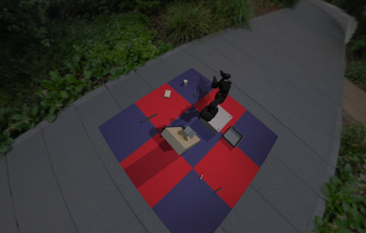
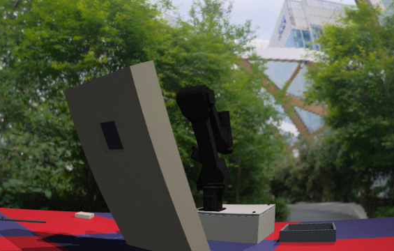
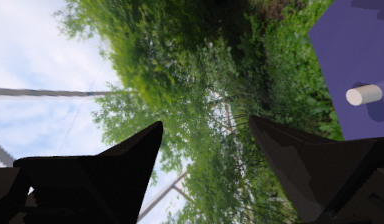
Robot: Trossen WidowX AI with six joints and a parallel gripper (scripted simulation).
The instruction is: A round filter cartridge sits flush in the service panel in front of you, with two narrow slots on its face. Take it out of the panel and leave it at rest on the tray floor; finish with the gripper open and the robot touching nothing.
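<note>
My gripper tip is 60 cm short of the round grey filter cartridge, 14 cm to the right of it and 12 cm above it. From my gripper tip the other things lie so: dark grey tray (45 cm to the left, 35 cm below, 18 cm ahead); then small tan block (36 cm below, 35 cm to the right, 27 cm ahead); then tan service panel (55 cm ahead, 20 cm below, 14 cm to the left).
</note>
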